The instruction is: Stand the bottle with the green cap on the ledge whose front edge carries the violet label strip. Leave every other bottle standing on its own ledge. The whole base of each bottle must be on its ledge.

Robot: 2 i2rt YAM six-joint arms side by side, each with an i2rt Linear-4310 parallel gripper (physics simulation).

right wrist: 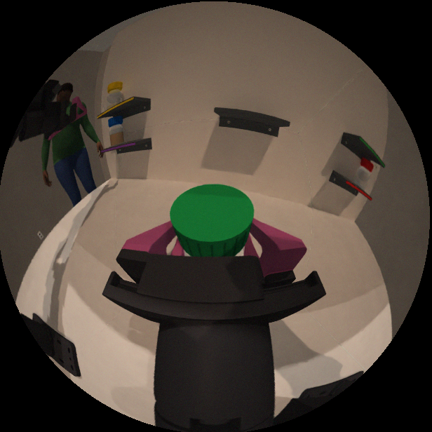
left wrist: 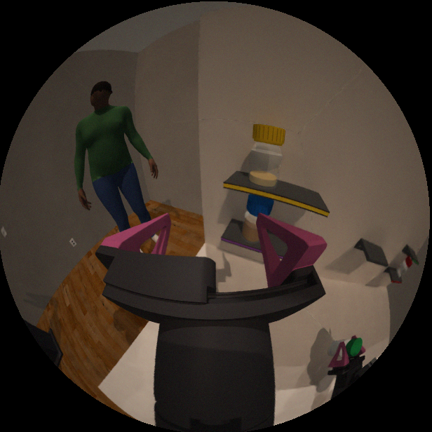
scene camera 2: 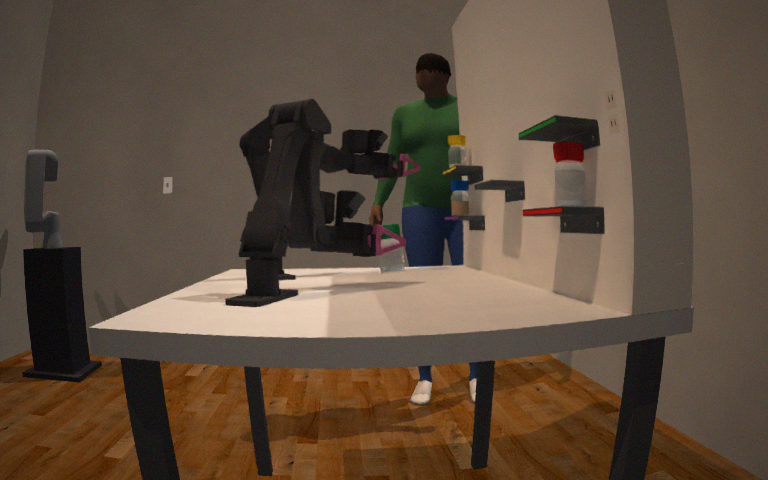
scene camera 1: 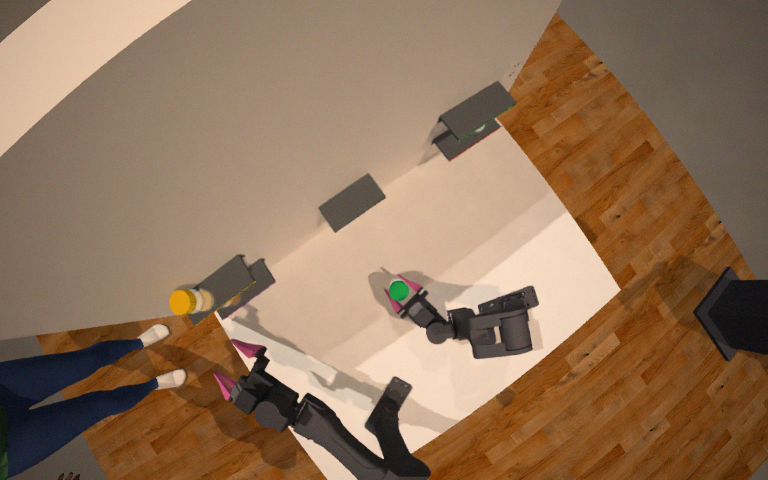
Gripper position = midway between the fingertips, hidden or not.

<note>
In view: my left gripper (scene camera 1: 222, 356), my right gripper (scene camera 2: 402, 242), a green-capped bottle (scene camera 2: 391, 262), a yellow-capped bottle (scene camera 1: 191, 301), a bare ledge (scene camera 1: 362, 195), a violet-strip ledge (scene camera 1: 263, 277), a green-strip ledge (scene camera 1: 475, 111) and a yellow-strip ledge (scene camera 1: 230, 279).
The green-capped bottle is seen too in the right wrist view (right wrist: 210, 219). My left gripper also shows in the right wrist view (right wrist: 75, 117), in the left wrist view (left wrist: 213, 217) and in scene camera 2 (scene camera 2: 411, 169). My right gripper also shows in the right wrist view (right wrist: 213, 217).
</note>
